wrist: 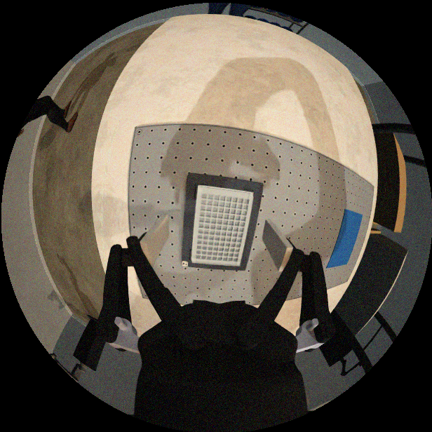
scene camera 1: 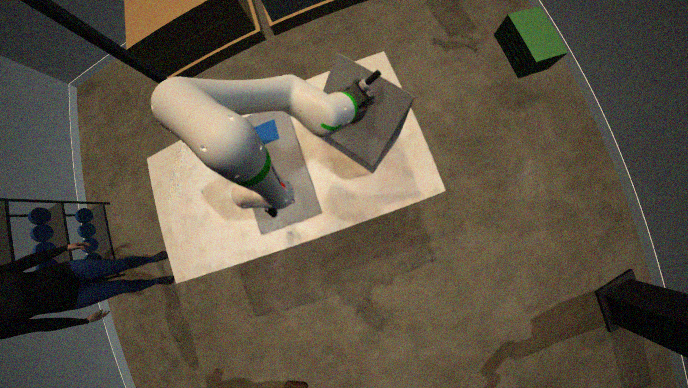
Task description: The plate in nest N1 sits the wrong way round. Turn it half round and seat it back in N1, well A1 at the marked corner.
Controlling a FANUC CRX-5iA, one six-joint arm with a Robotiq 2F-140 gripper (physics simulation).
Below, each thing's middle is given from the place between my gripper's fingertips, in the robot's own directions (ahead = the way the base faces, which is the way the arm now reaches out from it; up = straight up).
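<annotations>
Here is the multi-well plate (wrist: pixel 221 218), with my gripper 2 cm past it, 1 cm to the left of it and 4 cm above it. Going by their middles, the plate is the nearest to my gripper of the things named here. I see the blue block (wrist: pixel 348 231) as well, and it is 7 cm behind my hand, 38 cm to the right of it and 6 cm below it.
</annotations>
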